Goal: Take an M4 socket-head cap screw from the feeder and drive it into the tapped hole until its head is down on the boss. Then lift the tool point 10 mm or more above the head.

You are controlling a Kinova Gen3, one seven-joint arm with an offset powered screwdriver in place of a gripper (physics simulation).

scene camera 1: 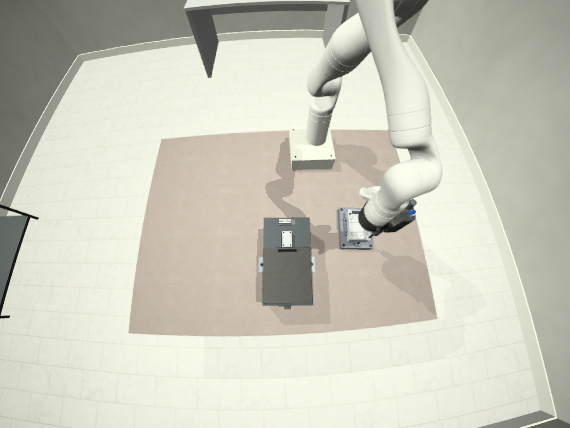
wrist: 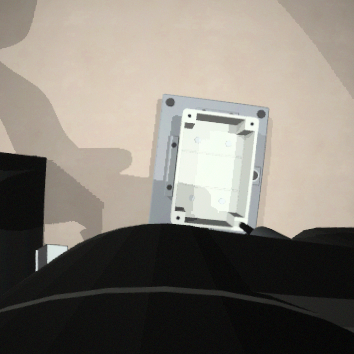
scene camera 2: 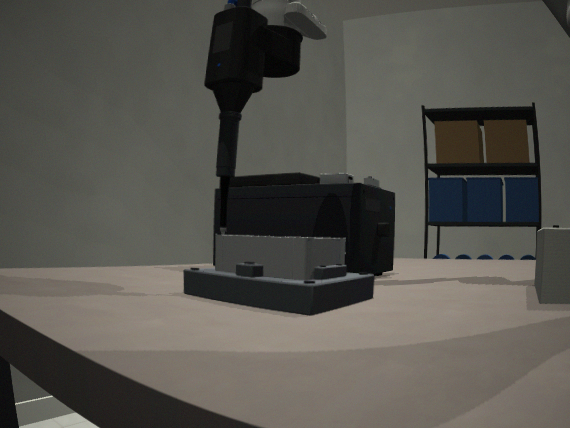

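Observation:
My screwdriver (scene camera 1: 371,235) (scene camera 2: 223,229) (wrist: 241,225) points down at a corner of the pale open box (scene camera 1: 354,233) (scene camera 2: 260,254) (wrist: 179,165). In scene camera 2 a small light grey screw (scene camera 2: 223,231) shows at the bit's tip, upright, its head right by the box's top edge. The tip is on the head; any small gap under the head is too fine to tell. In the wrist view the bit reaches the lower right corner boss, and the screw and hole there are hidden. The box sits on a grey fixture plate (scene camera 1: 342,244) (scene camera 2: 250,295) (wrist: 160,200). The dark feeder (scene camera 1: 287,277) (scene camera 2: 280,210) (wrist: 22,215) stands beside it.
The arm's pale base block (scene camera 1: 312,164) (scene camera 2: 552,265) stands behind the fixture on the table (scene camera 1: 200,225). Low clamps (scene camera 2: 249,270) (wrist: 171,165) edge the box. A shelf rack (scene camera 2: 480,168) stands at the far wall.

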